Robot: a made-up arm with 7 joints.
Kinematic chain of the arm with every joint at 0, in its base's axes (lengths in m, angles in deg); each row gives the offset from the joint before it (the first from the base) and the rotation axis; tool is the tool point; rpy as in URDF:
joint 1: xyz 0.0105 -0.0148 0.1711 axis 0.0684 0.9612 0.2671
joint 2: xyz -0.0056 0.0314 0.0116 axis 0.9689 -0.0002 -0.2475
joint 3: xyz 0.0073 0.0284 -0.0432 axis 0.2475 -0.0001 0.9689
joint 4: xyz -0.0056 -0.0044 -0.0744 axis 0.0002 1 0
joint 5: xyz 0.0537 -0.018 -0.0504 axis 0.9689 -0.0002 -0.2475
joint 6: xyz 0.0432 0.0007 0.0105 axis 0.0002 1 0
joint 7: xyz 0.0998 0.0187 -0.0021 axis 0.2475 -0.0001 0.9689
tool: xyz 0.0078 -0.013 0.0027 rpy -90 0 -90
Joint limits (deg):
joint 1: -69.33..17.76
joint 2: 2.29..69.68
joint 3: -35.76..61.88
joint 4: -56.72..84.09
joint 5: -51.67..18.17
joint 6: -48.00..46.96
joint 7: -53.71..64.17
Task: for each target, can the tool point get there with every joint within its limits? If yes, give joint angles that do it. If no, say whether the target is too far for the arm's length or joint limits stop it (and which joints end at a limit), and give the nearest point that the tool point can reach.
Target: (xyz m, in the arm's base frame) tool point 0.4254 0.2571 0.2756
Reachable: no: too far | nearest point 0.2933 0.1916 0.2325 | short by 0.154 m
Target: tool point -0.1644 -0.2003 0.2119
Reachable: no: joint limits stop it (at a limit: joint 1, joint 3, joint 4, joint 5) | nearest point -0.0164 -0.0651 0.2289 | short by 0.201 m
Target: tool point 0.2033 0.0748 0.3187
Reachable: yes | joints -57.07 12.47 24.17 -33.43 -43.69 24.79 50.30
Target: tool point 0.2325 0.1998 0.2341
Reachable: yes | joints -14.54 63.77 26.97 8.84 -28.91 3.66 33.66
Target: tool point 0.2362 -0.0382 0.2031
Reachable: yes | joints -45.53 17.40 -13.91 0.39 -5.31 -9.18 -16.85
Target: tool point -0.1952 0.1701 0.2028
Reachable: no: joint limits stop it (at a limit: joint 1, joint 3, joint 5, joint 6, joint 7) | nearest point -0.0897 0.1031 0.2497 | short by 0.133 m
